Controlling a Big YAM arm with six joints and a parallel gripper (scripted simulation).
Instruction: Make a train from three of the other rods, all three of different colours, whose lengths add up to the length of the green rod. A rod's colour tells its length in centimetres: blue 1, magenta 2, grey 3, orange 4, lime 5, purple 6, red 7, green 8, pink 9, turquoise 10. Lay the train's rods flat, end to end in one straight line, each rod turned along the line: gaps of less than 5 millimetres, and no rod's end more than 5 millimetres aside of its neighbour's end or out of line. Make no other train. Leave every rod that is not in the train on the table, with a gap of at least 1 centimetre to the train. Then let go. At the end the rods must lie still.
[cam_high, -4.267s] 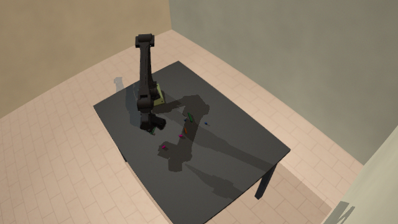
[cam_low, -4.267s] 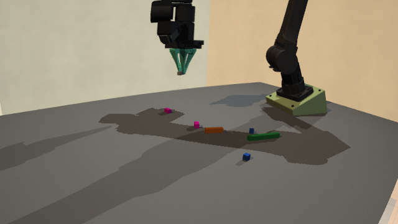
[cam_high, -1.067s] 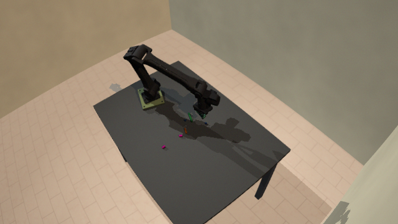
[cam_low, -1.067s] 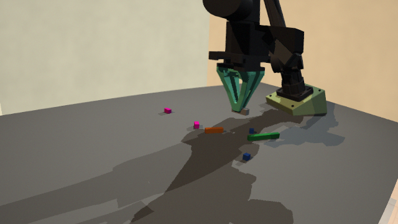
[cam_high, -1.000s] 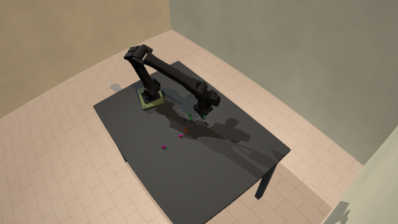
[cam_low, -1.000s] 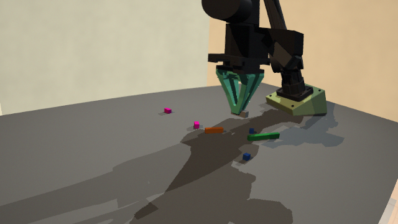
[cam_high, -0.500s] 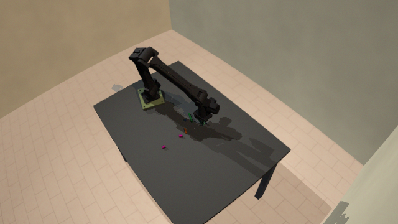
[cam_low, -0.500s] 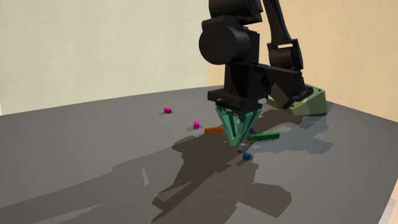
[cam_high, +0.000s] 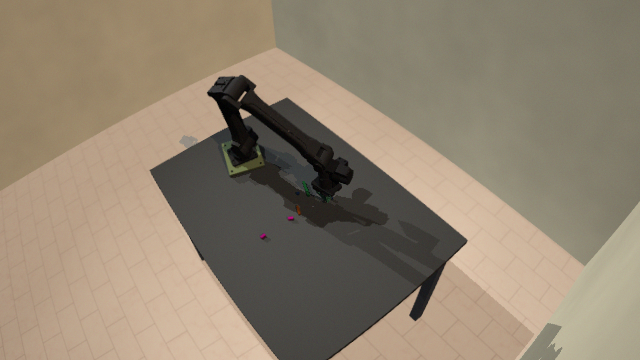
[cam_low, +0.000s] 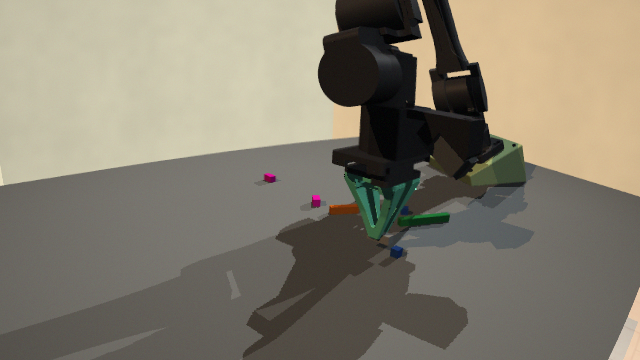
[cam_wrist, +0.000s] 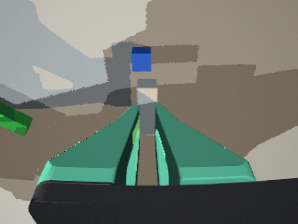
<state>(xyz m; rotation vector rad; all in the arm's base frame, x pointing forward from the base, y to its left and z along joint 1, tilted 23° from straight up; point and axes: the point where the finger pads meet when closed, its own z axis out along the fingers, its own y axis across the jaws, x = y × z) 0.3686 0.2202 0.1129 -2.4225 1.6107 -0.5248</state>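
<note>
Right now my hand is 10 mm above the grey rod. Also, from my hand: magenta rod (160 mm to the right, 20 mm below); then orange rod (20 mm behind, 120 mm to the right, 20 mm below); then green rod (110 mm behind, 40 mm to the right, 20 mm below).
</note>
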